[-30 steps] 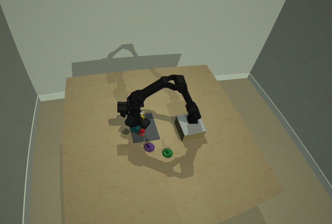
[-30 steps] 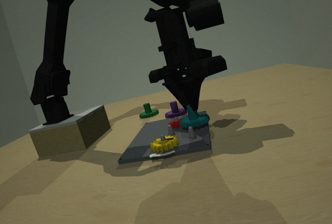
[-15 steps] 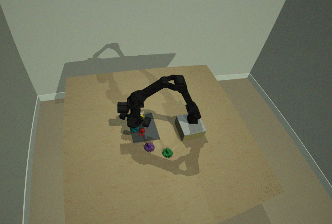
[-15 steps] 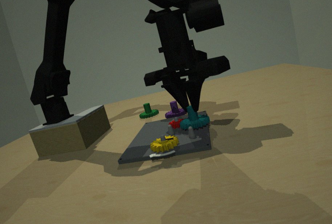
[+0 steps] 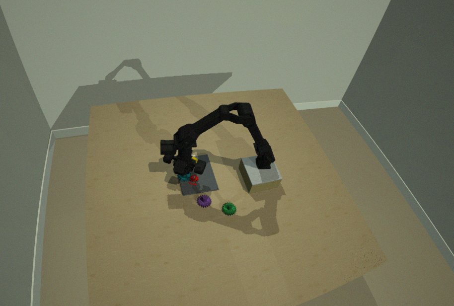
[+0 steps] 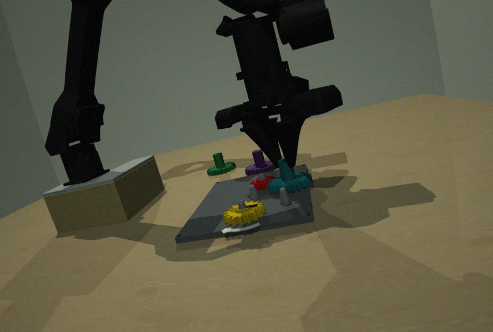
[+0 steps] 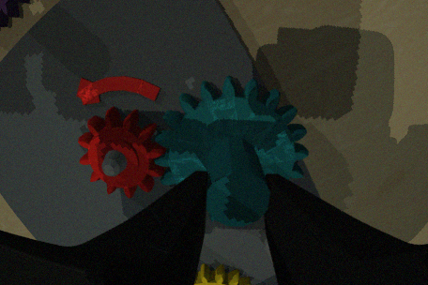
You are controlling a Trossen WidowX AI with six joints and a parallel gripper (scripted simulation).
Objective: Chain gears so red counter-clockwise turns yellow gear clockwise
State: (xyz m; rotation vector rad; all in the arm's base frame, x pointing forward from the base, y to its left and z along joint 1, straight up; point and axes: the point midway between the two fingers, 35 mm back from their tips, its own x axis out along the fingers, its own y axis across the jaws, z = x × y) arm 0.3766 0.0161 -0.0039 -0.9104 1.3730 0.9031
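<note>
Now: the teal gear 10 mm below my gripper tip. Also, from my gripper tip: yellow gear 40 mm behind, 90 mm to the right, 20 mm below; red arrow 40 mm behind, 40 mm to the left, 30 mm below; red gear 50 mm behind, 20 mm to the left, 20 mm below.
</note>
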